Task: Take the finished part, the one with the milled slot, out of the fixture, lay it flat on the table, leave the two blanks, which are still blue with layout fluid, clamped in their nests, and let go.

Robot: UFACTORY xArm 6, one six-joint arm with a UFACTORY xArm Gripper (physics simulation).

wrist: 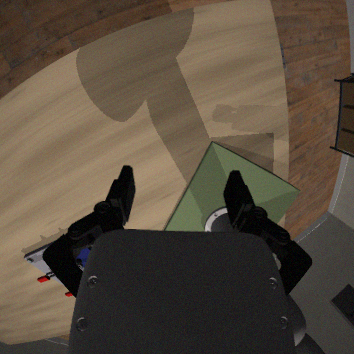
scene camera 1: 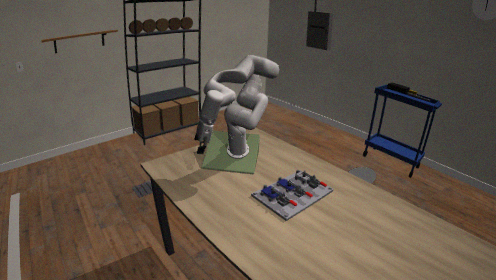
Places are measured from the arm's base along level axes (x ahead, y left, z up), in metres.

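Pixels of known places: gripper, between the fingertips: [wrist: 180, 179] [scene camera 1: 198, 146]; arm's base, origin of its link: [wrist: 226, 224] [scene camera 1: 238, 150].
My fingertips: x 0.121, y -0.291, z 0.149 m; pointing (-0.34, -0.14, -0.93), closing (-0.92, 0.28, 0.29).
Observation:
Ahead of a thing's pixels: the offset from my fingertips to its top centre. Level surfaces: height alone.
The grey fixture plate @[dx +0.306, dy +0.350, dz -0.194 m] [scene camera 1: 311, 200] [wrist: 38, 260] lies on the table, with three nests and red-handled clamps. Two blue blanks, one @[dx +0.271, dy +0.236, dz -0.173 m] [scene camera 1: 269, 191] in the nearest nest and one @[dx +0.254, dy +0.345, dz -0.178 m] [scene camera 1: 285, 183] in the middle nest, sit in the fixture. The finished part @[dx +0.252, dy +0.455, dz -0.168 m] [scene camera 1: 302, 176] appears grey in the far nest; its slot is too small to make out. In the wrist view the plate is partly hidden by the gripper, with a bit of blue showing. My gripper [scene camera 1: 199, 143] [wrist: 180, 179] is open and empty, above the table's end beside the arm's base, well away from the fixture.
The arm's base stands on a green mat [scene camera 1: 216, 161] [wrist: 192, 210] on the wooden table @[dz -0.209 m] [scene camera 1: 350, 235] [wrist: 50, 150]. A shelf unit [scene camera 1: 164, 65] stands behind the table. A blue cart [scene camera 1: 410, 99] stands on the floor at the right.

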